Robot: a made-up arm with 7 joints. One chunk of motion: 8 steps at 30 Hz.
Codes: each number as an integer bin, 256 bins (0 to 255) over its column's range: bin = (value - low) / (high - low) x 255, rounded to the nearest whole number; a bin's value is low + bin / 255 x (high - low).
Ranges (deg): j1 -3..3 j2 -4..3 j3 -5..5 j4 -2..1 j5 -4..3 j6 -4..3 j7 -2..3
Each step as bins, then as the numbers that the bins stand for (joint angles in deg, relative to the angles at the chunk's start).
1 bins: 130 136 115 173 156 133 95
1 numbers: 0.06 -0.27 -0.49 0.04 0.28 -0.35 -0.14
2 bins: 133 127 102 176 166 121 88
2 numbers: 0.13 -0.51 -1.00 0.07 0.56 -0.68 -0.27
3 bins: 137 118 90 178 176 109 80
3 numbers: 0.22 -0.76 -1.47 0.09 0.83 -1.01 -0.43
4 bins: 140 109 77 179 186 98 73
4 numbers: 0.29 -1.01 -1.98 0.11 1.11 -1.31 -0.57
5 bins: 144 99 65 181 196 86 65
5 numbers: 0.39 -1.28 -2.45 0.13 1.38 -1.64 -0.73
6 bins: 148 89 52 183 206 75 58
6 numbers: 0.48 -1.56 -2.96 0.15 1.65 -1.94 -0.86
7 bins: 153 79 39 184 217 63 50
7 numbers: 0.60 -1.83 -3.47 0.16 1.96 -2.27 -1.02
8 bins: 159 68 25 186 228 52 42
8 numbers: 0.74 -2.13 -4.02 0.19 2.26 -2.57 -1.18
